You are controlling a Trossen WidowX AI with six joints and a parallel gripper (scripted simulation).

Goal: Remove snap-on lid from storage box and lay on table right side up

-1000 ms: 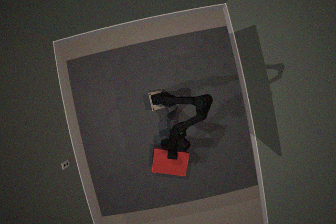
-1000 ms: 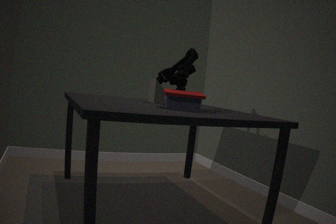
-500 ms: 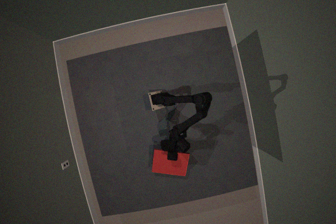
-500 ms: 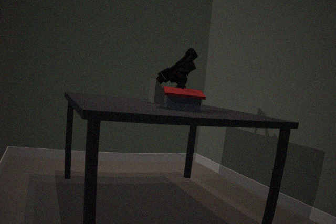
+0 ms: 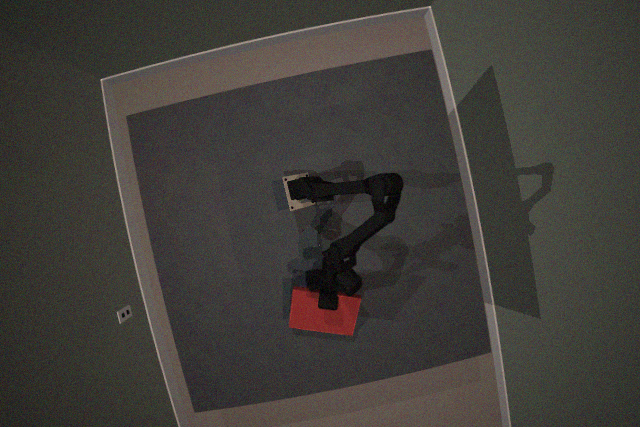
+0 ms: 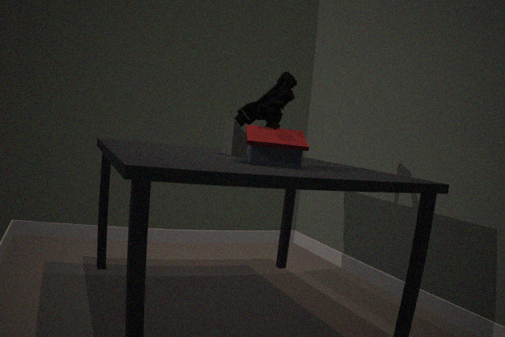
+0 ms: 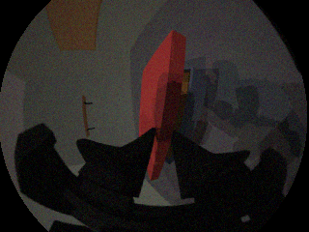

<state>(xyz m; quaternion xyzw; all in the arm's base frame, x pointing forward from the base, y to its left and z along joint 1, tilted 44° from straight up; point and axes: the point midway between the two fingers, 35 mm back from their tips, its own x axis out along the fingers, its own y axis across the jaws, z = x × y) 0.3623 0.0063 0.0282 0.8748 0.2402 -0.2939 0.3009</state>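
Right now my gripper tip is 7 cm short of the lid, 3 cm to the left of it and 2 cm above it. Round my gripper tip: grey-blue storage box (6 cm ahead, 2 cm to the right, 9 cm below).
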